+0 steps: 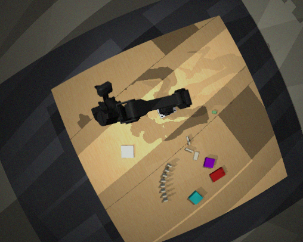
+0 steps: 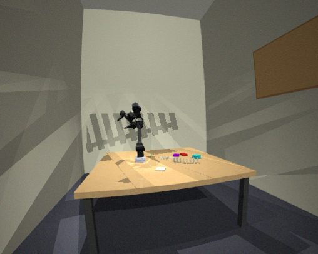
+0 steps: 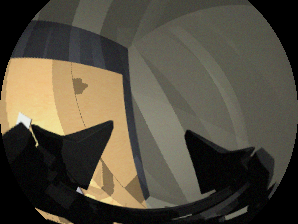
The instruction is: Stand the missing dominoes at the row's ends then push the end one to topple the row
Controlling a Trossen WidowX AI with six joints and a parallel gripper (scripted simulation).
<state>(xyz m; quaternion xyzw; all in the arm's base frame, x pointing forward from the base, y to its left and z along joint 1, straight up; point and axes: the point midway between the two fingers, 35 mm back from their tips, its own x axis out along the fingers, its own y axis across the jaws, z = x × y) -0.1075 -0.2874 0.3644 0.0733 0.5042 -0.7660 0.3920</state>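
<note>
My gripper tip is 550 mm short of the purple block, 480 mm to the right of it and 380 mm above it. The rest, counted from my gripper tip: cyan block (750 mm ahead, 380 mm below, 330 mm to the left); small green cube (600 mm to the left, 390 mm below, 250 mm ahead); flat white tile (390 mm below, 320 mm ahead).
</note>
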